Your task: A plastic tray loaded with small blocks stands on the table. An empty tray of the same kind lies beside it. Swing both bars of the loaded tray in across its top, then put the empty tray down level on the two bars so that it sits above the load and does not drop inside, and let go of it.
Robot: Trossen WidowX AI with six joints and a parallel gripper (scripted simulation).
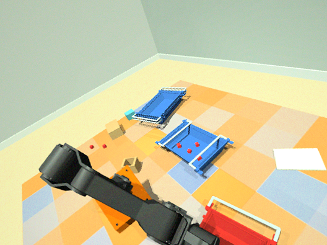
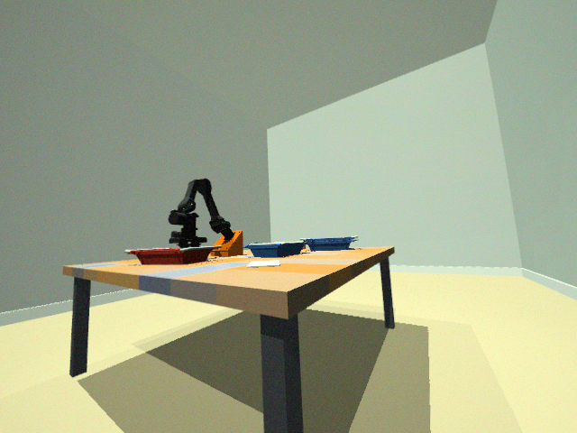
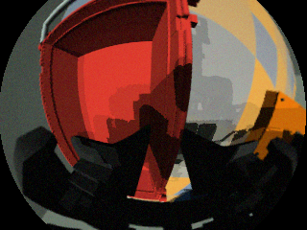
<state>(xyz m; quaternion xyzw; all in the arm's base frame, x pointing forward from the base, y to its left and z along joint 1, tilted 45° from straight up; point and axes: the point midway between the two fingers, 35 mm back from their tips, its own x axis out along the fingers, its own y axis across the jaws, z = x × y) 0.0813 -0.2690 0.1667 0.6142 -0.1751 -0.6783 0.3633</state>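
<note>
The red tray is 8 cm to the right of my gripper tip, 3 cm ahead of it and 3 cm above it. The rest, counted from my gripper tip: pale cylinder: 64 cm to the left, 20 cm behind, 2 cm above; white sheet: 51 cm ahead, 2 cm to the right, 1 cm below; small open box: 47 cm to the left, 2 cm ahead.
</note>
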